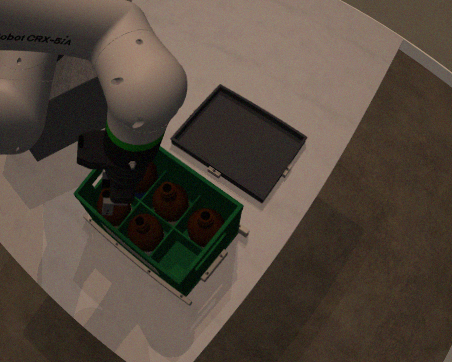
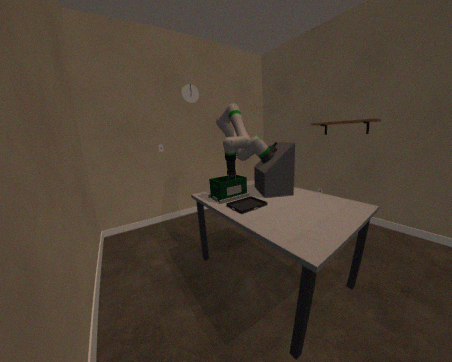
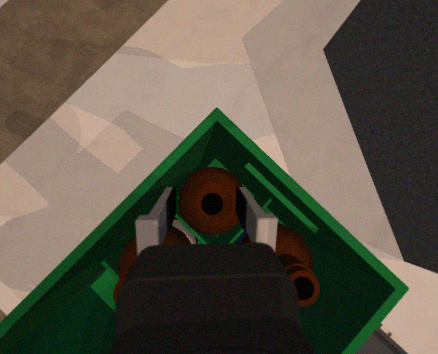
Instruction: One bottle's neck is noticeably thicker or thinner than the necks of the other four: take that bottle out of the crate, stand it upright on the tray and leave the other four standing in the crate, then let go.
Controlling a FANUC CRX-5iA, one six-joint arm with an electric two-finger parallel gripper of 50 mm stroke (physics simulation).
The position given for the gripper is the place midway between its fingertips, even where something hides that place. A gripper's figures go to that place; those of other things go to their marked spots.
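The gripper [image 3: 206, 199] is at a distance of 0.17 m from the lens, while a brown bottle [image 3: 207, 200] stands 0.16 m from the lens.
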